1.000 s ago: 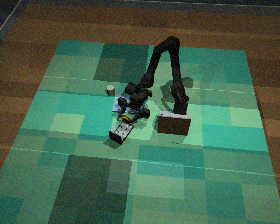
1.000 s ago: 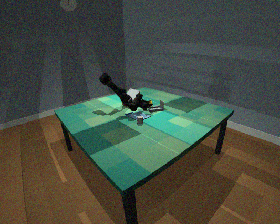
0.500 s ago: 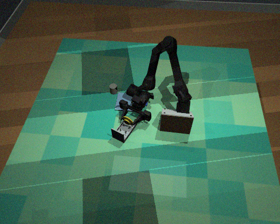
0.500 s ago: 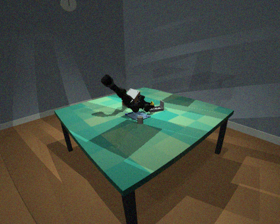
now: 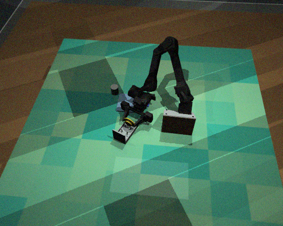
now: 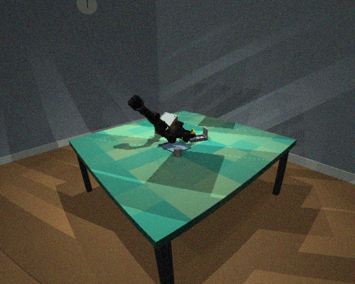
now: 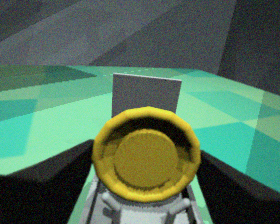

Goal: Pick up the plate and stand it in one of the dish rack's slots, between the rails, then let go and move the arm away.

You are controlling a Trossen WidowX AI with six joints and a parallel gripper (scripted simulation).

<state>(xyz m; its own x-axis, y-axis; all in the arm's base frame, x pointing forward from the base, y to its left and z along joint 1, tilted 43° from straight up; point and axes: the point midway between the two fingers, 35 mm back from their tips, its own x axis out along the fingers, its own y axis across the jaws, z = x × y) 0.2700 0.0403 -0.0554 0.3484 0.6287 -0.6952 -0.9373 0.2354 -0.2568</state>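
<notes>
Now: gripper tip 10 mm to the left of the yellow plate. From my gripper tip the other things lie so: grey dish rack: 30 mm below, 20 mm to the left, 10 mm ahead; then beige cup: 240 mm to the right, 130 mm ahead, 20 mm below; then blue utensil: 220 mm to the right, 70 mm behind, 50 mm below.
</notes>
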